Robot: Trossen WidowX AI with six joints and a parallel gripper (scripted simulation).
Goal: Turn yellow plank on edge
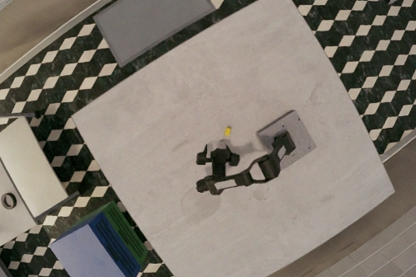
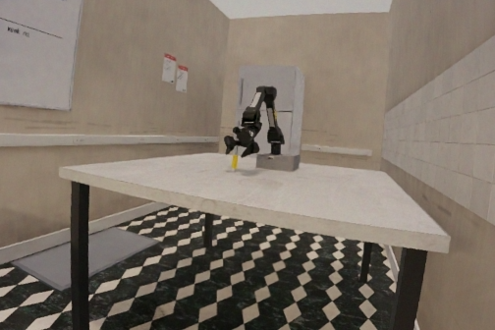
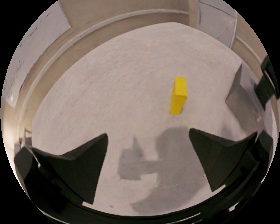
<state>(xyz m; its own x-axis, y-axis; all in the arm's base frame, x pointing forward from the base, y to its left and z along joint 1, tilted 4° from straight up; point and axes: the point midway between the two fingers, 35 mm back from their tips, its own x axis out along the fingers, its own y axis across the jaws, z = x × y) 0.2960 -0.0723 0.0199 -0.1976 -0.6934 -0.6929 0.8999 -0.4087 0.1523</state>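
Now: hand 8 cm past the yellow plank, 6 cm to the left of it and 6 cm above it.
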